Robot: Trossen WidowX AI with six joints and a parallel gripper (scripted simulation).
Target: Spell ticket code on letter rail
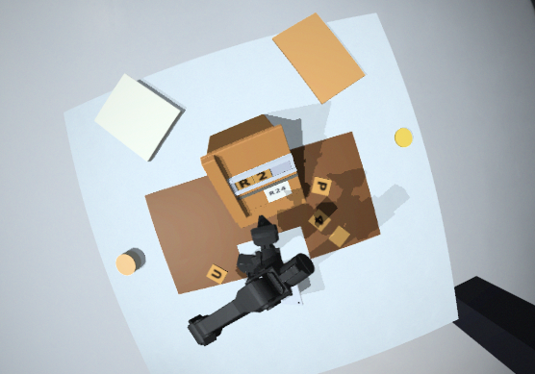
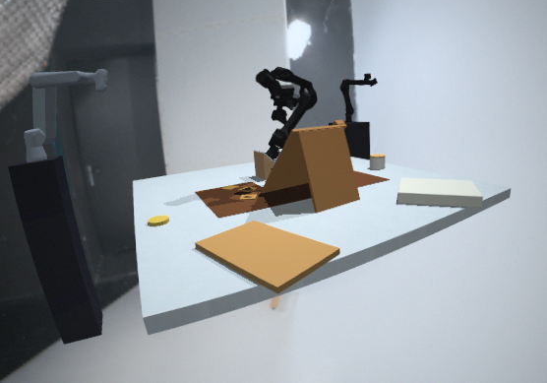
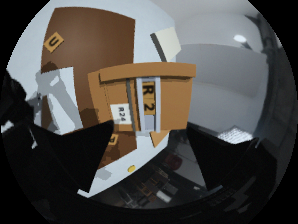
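Now: gripper tip 20 cm above the white ticket, 7 cm to the left of it and 7 cm short of it. From my gripper tip the other things lie so: brown mat: 29 cm below, 4 cm behind, 1 cm to the left; then orange slab: 47 cm ahead, 36 cm to the right, 28 cm below; then cream slab: 47 cm ahead, 33 cm to the left, 27 cm below.
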